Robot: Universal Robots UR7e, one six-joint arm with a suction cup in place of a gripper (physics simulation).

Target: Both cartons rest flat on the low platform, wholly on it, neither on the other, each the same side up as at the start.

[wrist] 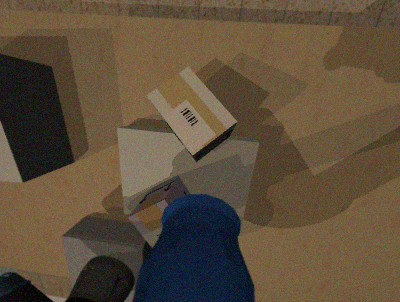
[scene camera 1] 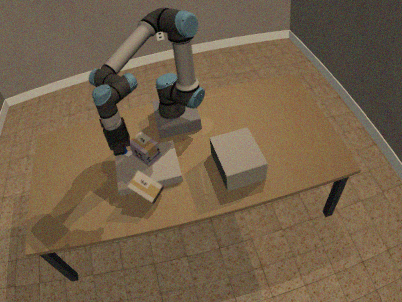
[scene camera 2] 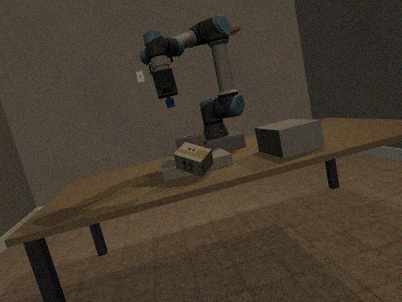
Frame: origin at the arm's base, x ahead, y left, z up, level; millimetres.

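Seen in the pictures: hand, its tool point: [wrist: 200,226] [scene camera 2: 171,106]; arm's base, origin of its link: [wrist: 110,275] [scene camera 1: 172,109] [scene camera 2: 216,136].
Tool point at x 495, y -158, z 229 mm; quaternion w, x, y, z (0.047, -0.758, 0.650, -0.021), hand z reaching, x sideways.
Note:
Offsets run from my tool point to a thing's top centre.
A white carton with a tan band [scene camera 1: 145,186] [scene camera 2: 192,159] [wrist: 192,114] is barcode side up at the front of the low grey platform {142 mm back, 29 mm left, 263 mm down} [scene camera 1: 170,171] [scene camera 2: 171,173] [wrist: 142,150], and part of it reaches past the front edge. A lilac carton with a tan band {201 mm back, 29 mm left, 163 mm down} [scene camera 1: 145,148] [scene camera 2: 185,140] [wrist: 150,216] sits at the platform's back, barcode side up, apart from the white one; whether it overhangs the back edge is unclear. In the wrist view the cup partly hides it. My suction gripper [scene camera 1: 124,151] [scene camera 2: 170,105] [wrist: 201,212] is off, holds nothing and hangs well above the cartons.
A large grey box {119 mm back, 483 mm left, 191 mm down} [scene camera 1: 240,152] [scene camera 2: 300,140] [wrist: 32,120] stands on the table to the right of the platform in the scene views. The arm's grey base block [scene camera 1: 181,127] [scene camera 2: 235,142] [wrist: 100,245] stands close behind the platform. The table's front edge lies beyond the white carton.

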